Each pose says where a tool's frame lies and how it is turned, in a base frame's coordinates. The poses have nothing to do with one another.
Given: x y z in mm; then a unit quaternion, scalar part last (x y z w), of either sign.
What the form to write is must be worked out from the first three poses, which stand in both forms.
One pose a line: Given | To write
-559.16 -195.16 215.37 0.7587 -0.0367 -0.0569 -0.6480 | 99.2 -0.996 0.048 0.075 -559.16 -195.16 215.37
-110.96 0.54 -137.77 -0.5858 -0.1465 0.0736 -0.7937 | 74.9 0.963 0.241 -0.121 -110.96 0.54 -137.77
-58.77 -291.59 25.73 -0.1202 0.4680 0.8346 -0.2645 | 149.3 0.125 -0.485 -0.865 -58.77 -291.59 25.73
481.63 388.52 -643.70 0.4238 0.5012 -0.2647 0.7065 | 90.1 0.599 0.708 -0.374 481.63 388.52 -643.70
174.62 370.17 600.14 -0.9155 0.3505 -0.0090 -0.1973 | 157.2 0.934 -0.358 0.009 174.62 370.17 600.14
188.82 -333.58 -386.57 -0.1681 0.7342 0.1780 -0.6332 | 101.4 0.217 -0.949 -0.230 188.82 -333.58 -386.57
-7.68 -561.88 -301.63 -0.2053 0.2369 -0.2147 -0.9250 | 44.7 0.540 -0.623 0.565 -7.68 -561.88 -301.63
